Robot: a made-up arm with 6 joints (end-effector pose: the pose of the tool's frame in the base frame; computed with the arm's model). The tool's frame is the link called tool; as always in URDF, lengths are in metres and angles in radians.
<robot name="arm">
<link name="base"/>
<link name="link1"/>
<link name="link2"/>
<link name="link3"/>
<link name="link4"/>
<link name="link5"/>
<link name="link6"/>
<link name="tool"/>
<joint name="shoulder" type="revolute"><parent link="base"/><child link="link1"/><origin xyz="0.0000 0.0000 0.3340" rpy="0.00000 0.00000 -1.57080"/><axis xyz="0 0 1"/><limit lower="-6.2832" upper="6.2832"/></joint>
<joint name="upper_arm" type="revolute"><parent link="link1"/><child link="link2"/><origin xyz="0.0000 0.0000 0.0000" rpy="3.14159 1.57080 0.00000"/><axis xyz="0 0 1"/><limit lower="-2.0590" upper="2.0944"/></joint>
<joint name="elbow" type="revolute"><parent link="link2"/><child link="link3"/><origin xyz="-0.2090 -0.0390 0.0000" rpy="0.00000 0.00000 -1.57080"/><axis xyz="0 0 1"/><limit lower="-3.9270" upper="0.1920"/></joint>
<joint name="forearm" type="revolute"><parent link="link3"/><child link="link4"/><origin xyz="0.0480 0.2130 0.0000" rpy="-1.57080 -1.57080 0.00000"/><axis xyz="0 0 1"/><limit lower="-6.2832" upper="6.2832"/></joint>
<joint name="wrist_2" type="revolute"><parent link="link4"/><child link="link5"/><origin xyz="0.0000 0.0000 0.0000" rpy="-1.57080 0.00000 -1.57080"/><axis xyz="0 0 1"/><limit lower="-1.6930" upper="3.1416"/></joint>
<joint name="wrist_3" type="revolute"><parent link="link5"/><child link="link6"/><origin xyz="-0.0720 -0.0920 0.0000" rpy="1.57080 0.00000 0.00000"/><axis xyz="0 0 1"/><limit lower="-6.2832" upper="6.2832"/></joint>
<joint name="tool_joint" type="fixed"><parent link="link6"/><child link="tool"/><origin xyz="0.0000 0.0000 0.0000" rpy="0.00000 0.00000 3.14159"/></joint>
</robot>
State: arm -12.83 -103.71 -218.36 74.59 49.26 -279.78
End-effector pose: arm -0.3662 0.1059 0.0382 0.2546 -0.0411 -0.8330 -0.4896
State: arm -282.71 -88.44 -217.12 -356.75 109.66 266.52
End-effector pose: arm -0.1046 -0.4352 0.2844 0.1524 -0.0362 -0.1358 0.9783
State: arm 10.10 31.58 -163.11 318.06 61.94 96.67
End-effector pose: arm 0.3734 0.0344 0.7133 0.2157 -0.5294 0.5563 -0.6031
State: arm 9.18 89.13 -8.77 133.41 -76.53 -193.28
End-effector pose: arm 0.0550 -0.0693 0.2953 0.0454 -0.1035 -0.4235 0.8988
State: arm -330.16 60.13 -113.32 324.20 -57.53 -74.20
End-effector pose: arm 0.3542 0.2816 0.3974 0.2848 0.0908 0.6154 0.7294
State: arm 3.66 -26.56 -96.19 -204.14 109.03 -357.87
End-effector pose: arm 0.0691 0.0497 0.7993 0.8799 -0.2019 -0.4297 0.0195
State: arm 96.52 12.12 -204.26 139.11 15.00 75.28
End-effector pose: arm 0.0296 0.0049 0.8407 0.4134 0.0320 -0.2177 0.8835
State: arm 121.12 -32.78 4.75 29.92 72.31 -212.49
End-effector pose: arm -0.0576 0.0320 0.2534 0.3990 0.8335 -0.3652 0.1125
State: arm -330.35 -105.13 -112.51 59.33 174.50 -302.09
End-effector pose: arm -0.2913 -0.0862 0.4145 0.1221 -0.8997 -0.2639 -0.3254
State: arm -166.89 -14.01 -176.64 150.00 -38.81 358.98
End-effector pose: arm -0.0057 0.0571 0.7910 0.1351 -0.2465 0.0786 0.9565
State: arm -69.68 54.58 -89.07 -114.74 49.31 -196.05
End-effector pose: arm 0.1284 -0.4065 0.1859 0.4336 0.3182 -0.7600 0.3649
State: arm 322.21 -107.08 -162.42 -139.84 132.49 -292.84
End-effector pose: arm -0.3751 0.1958 0.1747 0.4065 0.6188 0.6339 -0.2237
